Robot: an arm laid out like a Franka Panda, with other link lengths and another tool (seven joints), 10 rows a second.
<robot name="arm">
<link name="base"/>
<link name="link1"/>
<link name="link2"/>
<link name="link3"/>
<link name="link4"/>
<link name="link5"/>
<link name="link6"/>
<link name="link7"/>
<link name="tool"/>
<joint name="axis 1" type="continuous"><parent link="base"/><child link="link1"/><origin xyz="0 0 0.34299" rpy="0 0 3.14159"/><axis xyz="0 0 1"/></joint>
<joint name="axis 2" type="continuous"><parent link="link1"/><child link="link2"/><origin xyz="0 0 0" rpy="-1.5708 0 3.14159"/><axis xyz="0 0 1"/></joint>
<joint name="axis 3" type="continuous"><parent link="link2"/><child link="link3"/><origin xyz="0 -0.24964 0" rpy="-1.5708 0 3.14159"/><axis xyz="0 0 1"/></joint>
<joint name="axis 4" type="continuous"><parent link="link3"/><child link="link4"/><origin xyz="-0.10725 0 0" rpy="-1.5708 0 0"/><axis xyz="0 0 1"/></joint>
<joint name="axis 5" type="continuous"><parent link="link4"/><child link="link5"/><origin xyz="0.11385 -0.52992 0" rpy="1.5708 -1.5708 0"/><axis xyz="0 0 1"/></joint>
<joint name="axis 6" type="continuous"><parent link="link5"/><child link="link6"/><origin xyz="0 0 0" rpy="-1.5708 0 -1.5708"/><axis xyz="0 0 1"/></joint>
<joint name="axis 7" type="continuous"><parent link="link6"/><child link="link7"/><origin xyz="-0.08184 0 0" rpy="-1.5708 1.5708 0"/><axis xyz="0 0 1"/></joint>
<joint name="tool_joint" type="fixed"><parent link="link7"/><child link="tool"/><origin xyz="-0.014 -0.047 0.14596" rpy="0.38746 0 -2.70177"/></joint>
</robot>
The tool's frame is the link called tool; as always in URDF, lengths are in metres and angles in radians. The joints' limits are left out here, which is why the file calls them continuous.
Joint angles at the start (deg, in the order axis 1, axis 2, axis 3, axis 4, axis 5, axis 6, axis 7):
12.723, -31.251, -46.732, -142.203, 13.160, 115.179, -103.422
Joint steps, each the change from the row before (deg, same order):
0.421, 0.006, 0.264, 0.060, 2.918, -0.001, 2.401
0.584, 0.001, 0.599, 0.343, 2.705, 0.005, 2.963
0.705, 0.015, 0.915, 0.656, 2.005, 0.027, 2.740
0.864, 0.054, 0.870, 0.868, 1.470, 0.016, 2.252
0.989, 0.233, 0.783, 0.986, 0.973, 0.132, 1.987
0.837, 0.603, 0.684, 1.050, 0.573, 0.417, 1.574
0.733, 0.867, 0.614, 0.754, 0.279, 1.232, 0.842
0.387, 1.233, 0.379, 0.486, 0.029, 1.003, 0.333
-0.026, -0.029, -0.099, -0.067, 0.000, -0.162, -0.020
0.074, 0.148, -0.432, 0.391, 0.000, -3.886, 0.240
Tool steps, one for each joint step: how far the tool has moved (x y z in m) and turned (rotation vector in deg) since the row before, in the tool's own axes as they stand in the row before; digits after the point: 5 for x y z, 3 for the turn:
-0.00484, -0.00672, 0.00737, 2.356, 0.438, 3.124
-0.00622, -0.01131, 0.00816, 2.025, 0.499, 3.080
-0.00723, -0.01538, 0.00828, 1.319, 0.376, 2.078
-0.00752, -0.01655, 0.00799, 0.888, 0.184, 1.234
-0.00706, -0.01582, 0.00818, 0.431, 0.208, 0.731
-0.00418, -0.01291, 0.00683, 0.062, 0.546, 0.338
-0.00105, -0.00900, 0.00770, -0.110, 0.946, -0.372
0.00236, -0.00114, 0.00668, -0.637, 0.853, -0.238
0.00014, 0.00136, -0.00035, -0.034, -0.118, 0.155
-0.00581, 0.00601, -0.00006, -1.492, -2.776, 1.662

